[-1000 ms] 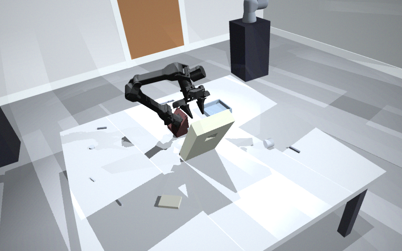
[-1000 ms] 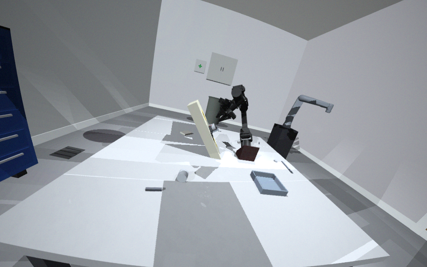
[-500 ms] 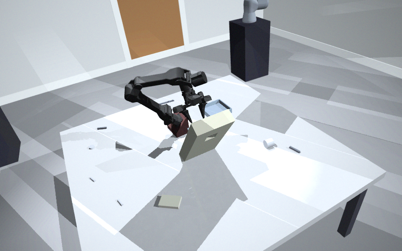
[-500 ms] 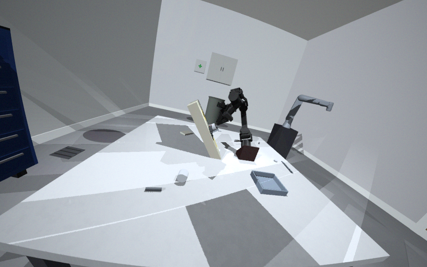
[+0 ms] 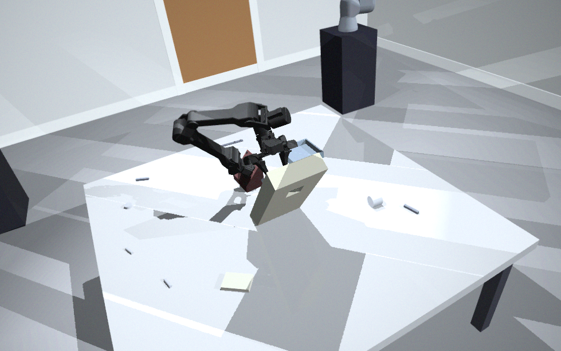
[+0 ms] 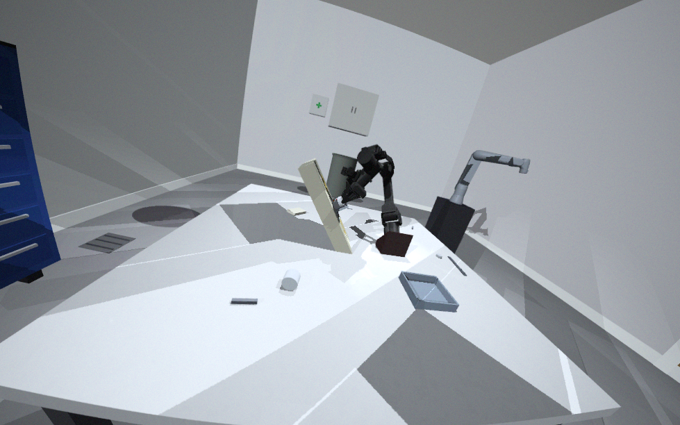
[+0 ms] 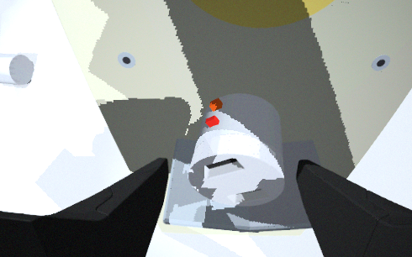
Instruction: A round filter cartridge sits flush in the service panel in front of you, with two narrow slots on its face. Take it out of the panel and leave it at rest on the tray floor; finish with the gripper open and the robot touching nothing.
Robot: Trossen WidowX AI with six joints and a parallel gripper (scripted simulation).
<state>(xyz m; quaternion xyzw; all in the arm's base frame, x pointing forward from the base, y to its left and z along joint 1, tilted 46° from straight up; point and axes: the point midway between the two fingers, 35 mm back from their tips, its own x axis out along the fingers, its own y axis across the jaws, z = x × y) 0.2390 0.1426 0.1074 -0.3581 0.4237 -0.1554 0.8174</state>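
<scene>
The round white filter cartridge is 10 mm ahead of my gripper tip and 10 mm below it. From my gripper tip the other things lie so: cream service panel (50 mm ahead, 10 mm to the right, 30 mm below); tray (340 mm behind, 260 mm to the left, 180 mm below).
</scene>
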